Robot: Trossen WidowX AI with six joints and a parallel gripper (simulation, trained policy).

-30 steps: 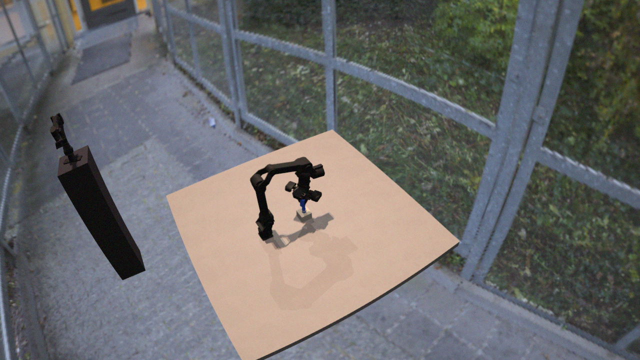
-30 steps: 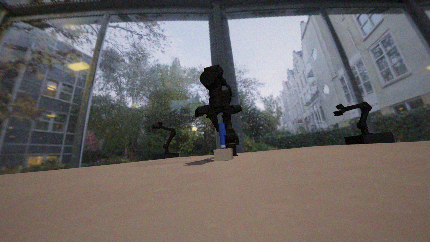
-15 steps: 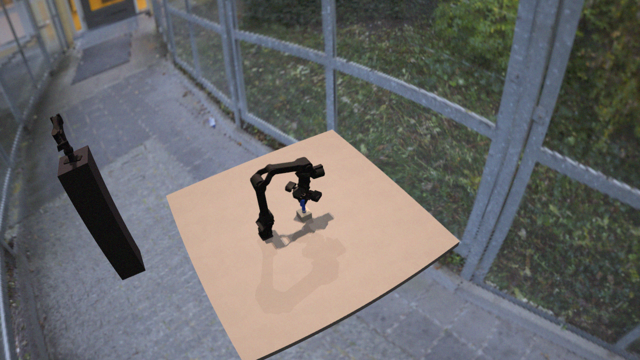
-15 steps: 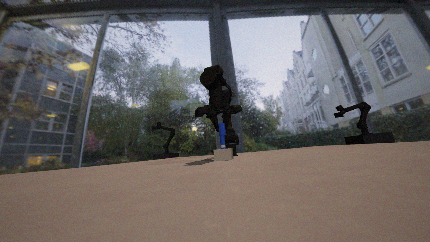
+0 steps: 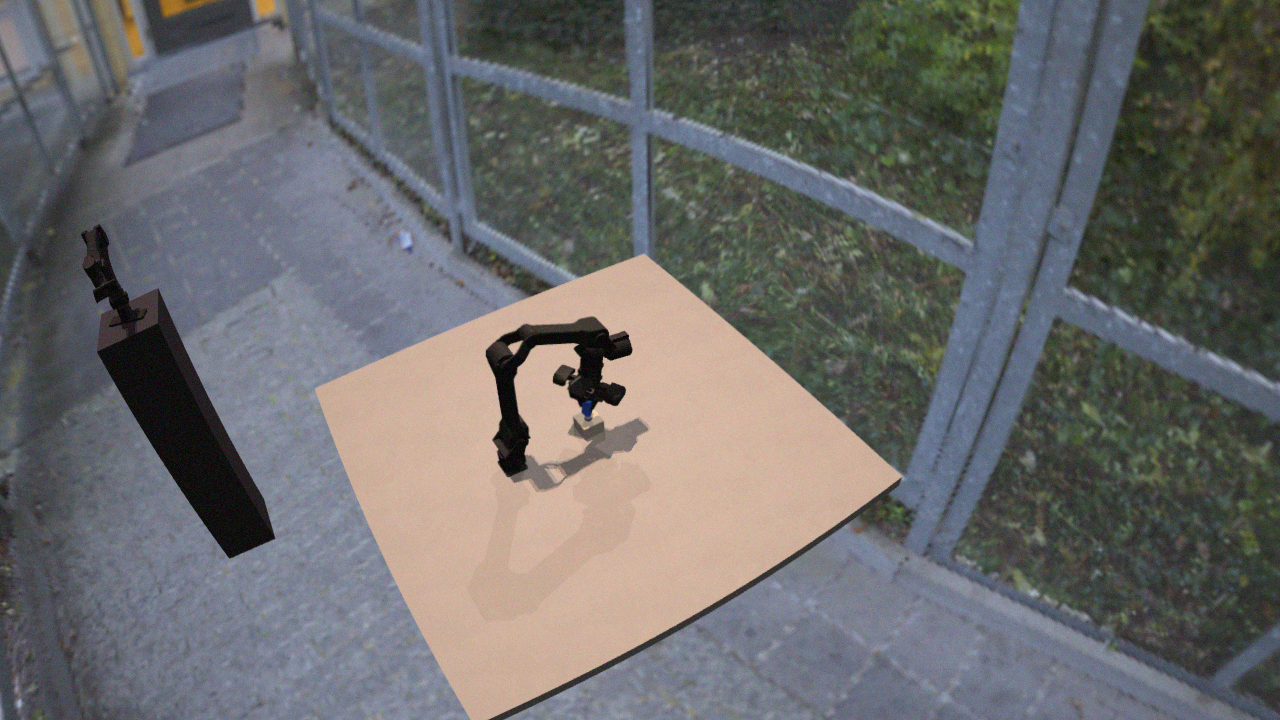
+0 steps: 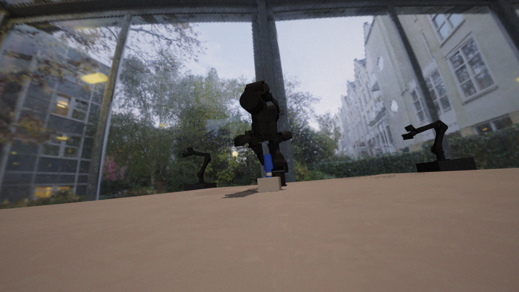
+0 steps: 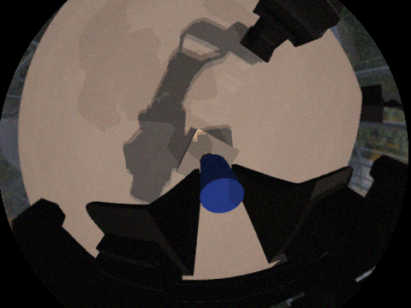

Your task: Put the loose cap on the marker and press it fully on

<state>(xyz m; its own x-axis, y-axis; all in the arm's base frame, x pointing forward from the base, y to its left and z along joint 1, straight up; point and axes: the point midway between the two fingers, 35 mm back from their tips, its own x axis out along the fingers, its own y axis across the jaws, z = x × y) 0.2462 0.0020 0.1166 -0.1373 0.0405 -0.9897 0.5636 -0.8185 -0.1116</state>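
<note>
The holder block is 6 cm below my gripper tip. The rest, counted from my gripper tip: blue cap (1 cm above).
</note>
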